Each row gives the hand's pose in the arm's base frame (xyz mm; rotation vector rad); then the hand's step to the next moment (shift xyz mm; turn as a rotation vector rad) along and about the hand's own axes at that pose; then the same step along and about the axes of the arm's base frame.
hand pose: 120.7 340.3 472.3 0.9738 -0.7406 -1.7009
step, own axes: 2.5 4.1 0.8 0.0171 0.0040 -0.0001
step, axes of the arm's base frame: 0.7 -3.6 3.2 -0.0011 -0.0175 -0.0012
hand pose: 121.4 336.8 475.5 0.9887 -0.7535 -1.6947
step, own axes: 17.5 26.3 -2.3 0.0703 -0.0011 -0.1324
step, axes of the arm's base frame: 10.6 -24.9 16.4 0.1039 -0.0703 -0.0820
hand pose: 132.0 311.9 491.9 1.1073 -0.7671 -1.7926
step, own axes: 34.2 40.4 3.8 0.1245 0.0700 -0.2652
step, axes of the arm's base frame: 3.0 -48.0 22.4 0.2373 -0.1574 -0.0982
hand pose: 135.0 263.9 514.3 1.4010 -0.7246 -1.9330
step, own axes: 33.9 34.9 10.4 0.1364 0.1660 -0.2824
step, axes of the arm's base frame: -11.7 -47.6 8.3 0.2677 -0.2297 -0.0389
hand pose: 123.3 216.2 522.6 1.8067 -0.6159 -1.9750
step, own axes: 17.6 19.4 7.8 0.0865 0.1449 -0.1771
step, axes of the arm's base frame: -9.5 -25.4 -3.0 0.1675 -0.1783 -0.0022
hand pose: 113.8 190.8 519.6 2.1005 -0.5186 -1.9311
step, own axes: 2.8 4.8 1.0 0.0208 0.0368 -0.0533
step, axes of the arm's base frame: -1.3 -5.5 -0.7 0.0507 -0.0453 0.0013
